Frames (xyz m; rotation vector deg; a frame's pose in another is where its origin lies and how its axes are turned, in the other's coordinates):
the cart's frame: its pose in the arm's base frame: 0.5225 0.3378 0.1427 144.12 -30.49 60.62
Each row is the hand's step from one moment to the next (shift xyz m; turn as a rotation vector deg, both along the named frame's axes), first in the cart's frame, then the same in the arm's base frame.
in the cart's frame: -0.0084 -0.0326 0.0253 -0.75 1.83 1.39
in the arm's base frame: 0.0250 0.0182 -0.0286 -0.51 -2.07 -1.13
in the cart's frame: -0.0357 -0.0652 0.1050 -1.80 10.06 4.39
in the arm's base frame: 0.0703 0.0151 -0.1067 -3.26 -10.36 -2.40
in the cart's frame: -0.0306 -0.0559 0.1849 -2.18 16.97 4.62
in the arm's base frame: 0.1171 -0.0307 -0.1536 -6.62 -16.36 -1.59
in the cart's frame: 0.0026 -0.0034 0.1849 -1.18 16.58 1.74
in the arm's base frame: 0.1140 -0.0828 -0.1198 -7.51 -14.90 0.96
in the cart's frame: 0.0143 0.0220 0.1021 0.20 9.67 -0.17
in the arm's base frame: 0.0601 -0.0689 -0.0525 -4.51 -8.32 1.99
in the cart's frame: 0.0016 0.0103 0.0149 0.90 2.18 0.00
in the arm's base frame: 0.0051 -0.0161 -0.0067 -0.44 -2.07 1.05
